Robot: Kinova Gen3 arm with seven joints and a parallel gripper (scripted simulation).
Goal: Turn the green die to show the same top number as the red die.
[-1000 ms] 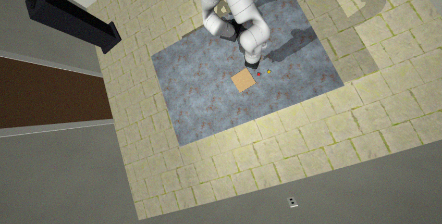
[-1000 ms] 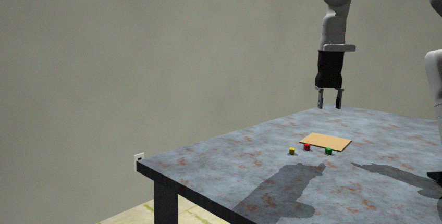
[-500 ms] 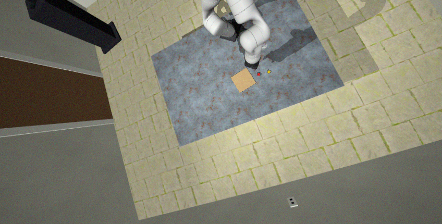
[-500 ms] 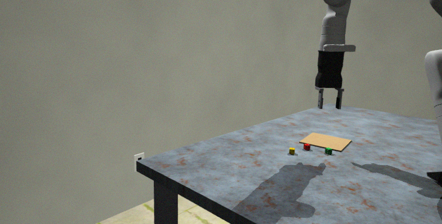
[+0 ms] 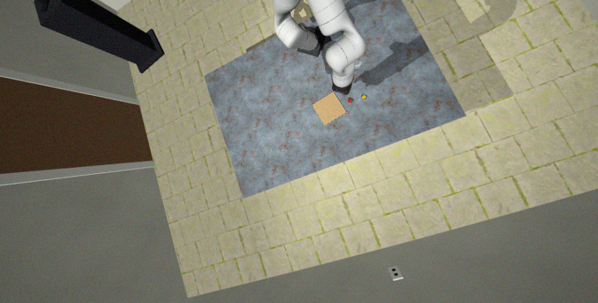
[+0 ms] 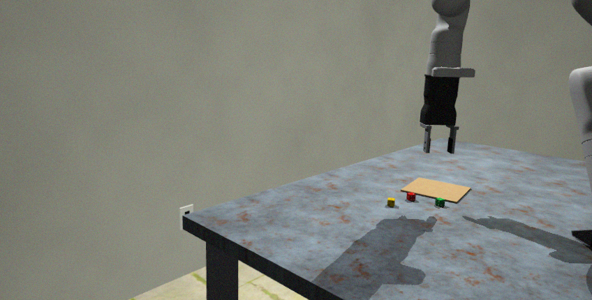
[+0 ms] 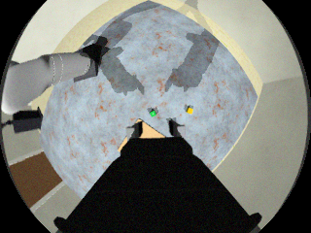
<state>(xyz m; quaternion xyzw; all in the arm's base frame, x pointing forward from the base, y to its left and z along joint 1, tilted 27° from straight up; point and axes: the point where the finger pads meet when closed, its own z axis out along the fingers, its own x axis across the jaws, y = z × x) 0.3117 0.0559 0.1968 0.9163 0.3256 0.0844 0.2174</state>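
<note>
The green die lies 130 mm below my hand, 20 mm behind it and 10 mm to the left of it. Also, from my hand: red die (130 mm below, 50 mm ahead, 20 mm to the left); tan mat (140 mm below, 100 mm to the right, 20 mm ahead); yellow die (130 mm below, 90 mm to the left, 80 mm ahead).
</note>
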